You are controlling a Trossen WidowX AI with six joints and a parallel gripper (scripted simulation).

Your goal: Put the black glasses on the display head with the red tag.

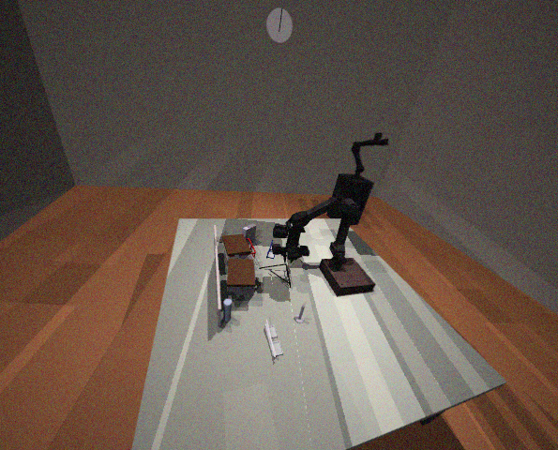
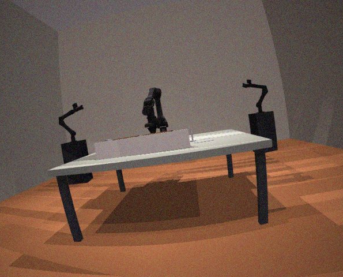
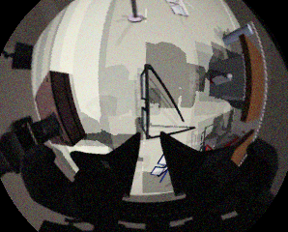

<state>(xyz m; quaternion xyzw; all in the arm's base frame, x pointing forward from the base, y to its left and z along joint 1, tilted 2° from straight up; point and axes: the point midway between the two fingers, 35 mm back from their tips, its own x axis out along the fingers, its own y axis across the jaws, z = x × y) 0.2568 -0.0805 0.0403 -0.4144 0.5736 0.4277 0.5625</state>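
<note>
The glasses is 30 mm ahead of my gripper tip, 10 mm to the right of it and 50 mm below it. The rest, counted from my gripper tip: white box (110 mm ahead, 330 mm to the right, 20 mm below); then head (230 mm ahead, 40 mm to the left, 20 mm below); then stand (60 mm ahead, 270 mm to the left, 50 mm below).
</note>
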